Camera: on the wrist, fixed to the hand. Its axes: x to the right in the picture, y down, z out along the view.
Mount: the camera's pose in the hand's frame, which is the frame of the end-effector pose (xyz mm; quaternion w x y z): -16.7 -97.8 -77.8 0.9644 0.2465 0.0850 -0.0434
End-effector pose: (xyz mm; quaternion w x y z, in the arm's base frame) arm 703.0 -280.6 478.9 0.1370 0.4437 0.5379 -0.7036
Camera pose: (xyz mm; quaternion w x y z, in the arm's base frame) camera 684.1 -179.5 551.8 0.0535 -0.4981 -0.3762 0.7794
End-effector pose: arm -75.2 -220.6 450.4 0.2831 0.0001 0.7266 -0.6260
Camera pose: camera -127.9 -165.0 550.6 0.1841 0.0916 0.5705 -0.7951
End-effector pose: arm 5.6 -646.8 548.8 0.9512 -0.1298 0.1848 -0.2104
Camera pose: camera -74.5 -738.3 515.6 0.9245 0.1192 0.2016 -0.3008
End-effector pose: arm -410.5 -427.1 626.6 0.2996 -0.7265 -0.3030 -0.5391
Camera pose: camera -535.9 -426.1 639.7 0.4704 -0.5678 -0.4312 -0.5200
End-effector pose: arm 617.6 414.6 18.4 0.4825 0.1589 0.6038 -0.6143
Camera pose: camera 518.8 471.9 71.8 0.3482 0.2982 0.4788 -0.7487
